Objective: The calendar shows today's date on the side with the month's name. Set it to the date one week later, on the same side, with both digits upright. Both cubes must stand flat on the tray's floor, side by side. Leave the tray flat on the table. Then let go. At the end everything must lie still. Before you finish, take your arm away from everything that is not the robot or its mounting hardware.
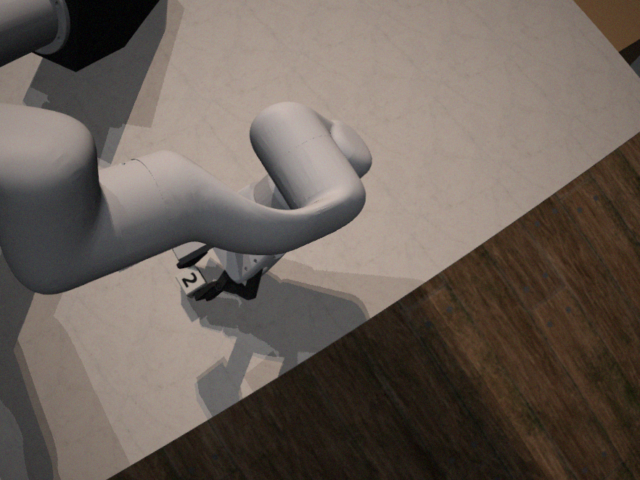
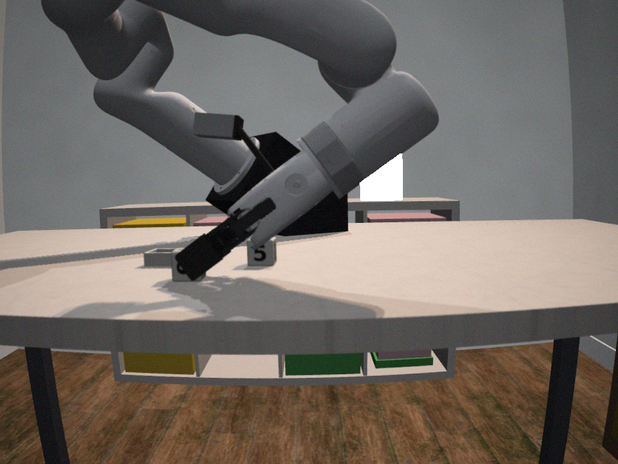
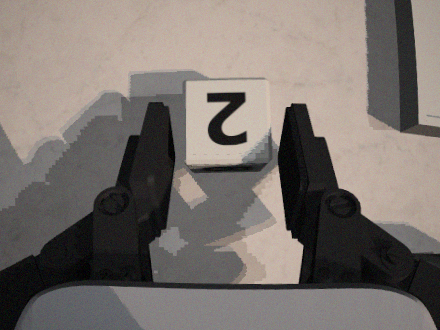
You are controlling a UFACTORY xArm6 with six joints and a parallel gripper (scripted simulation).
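Now: hand 2 cm to the left of the white cube and 1 cm above it. Also, from my hand: grey tray 12 cm behind, 2 cm to the right, 2 cm below.
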